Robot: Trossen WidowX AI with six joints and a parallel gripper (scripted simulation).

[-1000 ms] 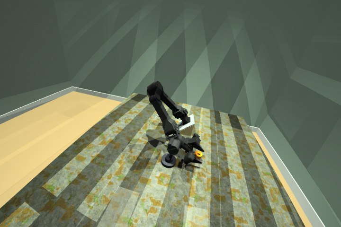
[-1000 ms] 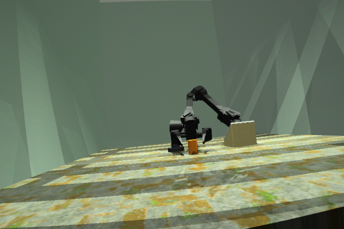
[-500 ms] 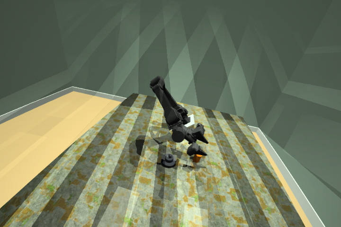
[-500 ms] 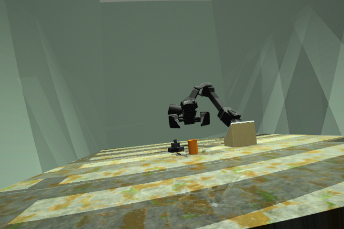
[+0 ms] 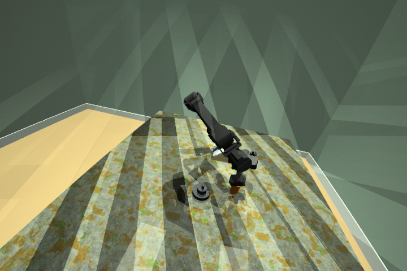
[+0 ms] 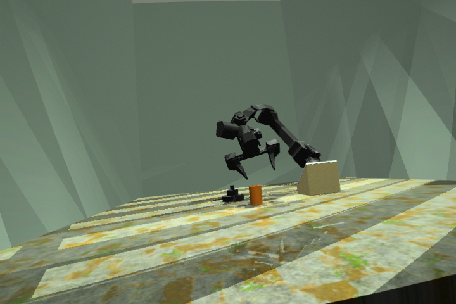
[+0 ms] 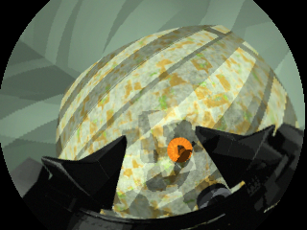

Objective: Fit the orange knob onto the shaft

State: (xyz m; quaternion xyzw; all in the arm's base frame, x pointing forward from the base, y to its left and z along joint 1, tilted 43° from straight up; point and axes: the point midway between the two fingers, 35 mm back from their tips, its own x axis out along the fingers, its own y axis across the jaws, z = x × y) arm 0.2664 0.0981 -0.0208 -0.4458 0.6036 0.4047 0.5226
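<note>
Now: gripper tip 20 mm short of the orange knob, 30 mm to the left of it and 70 mm above it. The rest, counted from my gripper tip: D-shaped shaft 60 mm ahead, 190 mm to the right, 70 mm below.
</note>
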